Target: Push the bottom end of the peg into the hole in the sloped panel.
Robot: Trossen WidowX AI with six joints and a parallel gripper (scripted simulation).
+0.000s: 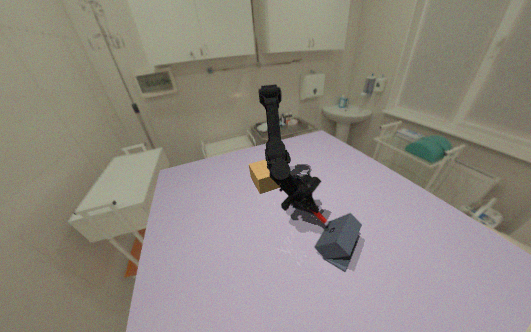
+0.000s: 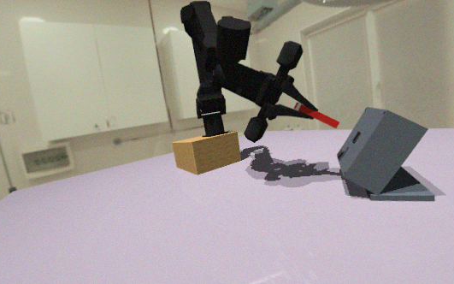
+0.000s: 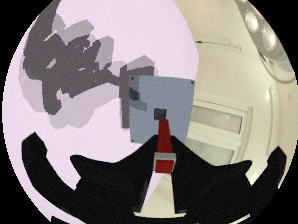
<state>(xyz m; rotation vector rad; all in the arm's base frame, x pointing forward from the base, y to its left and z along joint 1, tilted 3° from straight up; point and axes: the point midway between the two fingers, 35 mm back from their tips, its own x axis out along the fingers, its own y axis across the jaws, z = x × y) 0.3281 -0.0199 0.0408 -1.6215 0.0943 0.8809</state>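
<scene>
Now: gripper tip 8 cm short of the dark grey sloped panel, 4 cm to the right of it and 6 cm above it. Also, from my gripper tip: red peg: 1 cm behind, 1 cm to the right, 1 cm above.
</scene>
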